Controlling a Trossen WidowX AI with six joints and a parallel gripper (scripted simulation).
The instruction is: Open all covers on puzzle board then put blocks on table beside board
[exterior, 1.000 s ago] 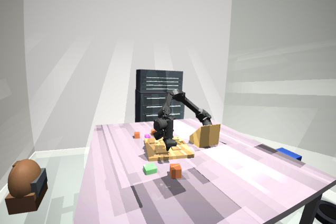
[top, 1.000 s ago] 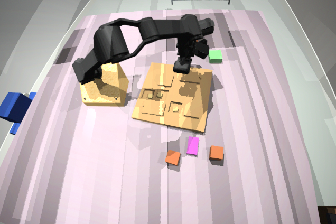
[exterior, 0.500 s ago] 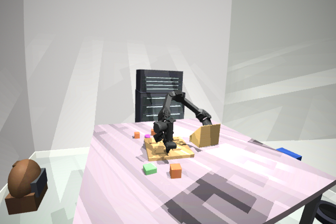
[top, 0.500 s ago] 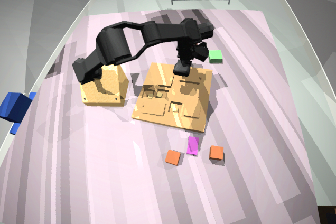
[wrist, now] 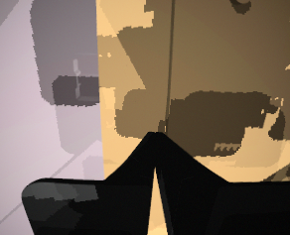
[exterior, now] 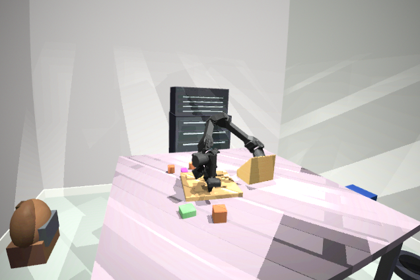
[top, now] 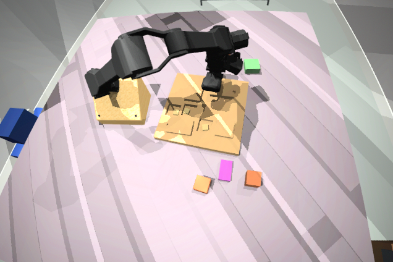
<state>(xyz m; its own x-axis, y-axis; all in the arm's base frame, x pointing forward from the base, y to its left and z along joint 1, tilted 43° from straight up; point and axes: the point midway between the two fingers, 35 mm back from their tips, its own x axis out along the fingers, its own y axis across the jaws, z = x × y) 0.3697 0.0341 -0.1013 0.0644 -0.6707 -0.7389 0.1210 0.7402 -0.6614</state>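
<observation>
Now: the wooden puzzle board 40 mm behind my gripper tip, 120 mm to the right of it and 10 mm below it. Round my gripper tip: orange block (20 mm ahead, 180 mm to the left); then green block (140 mm ahead, 110 mm to the left, 10 mm below).
</observation>
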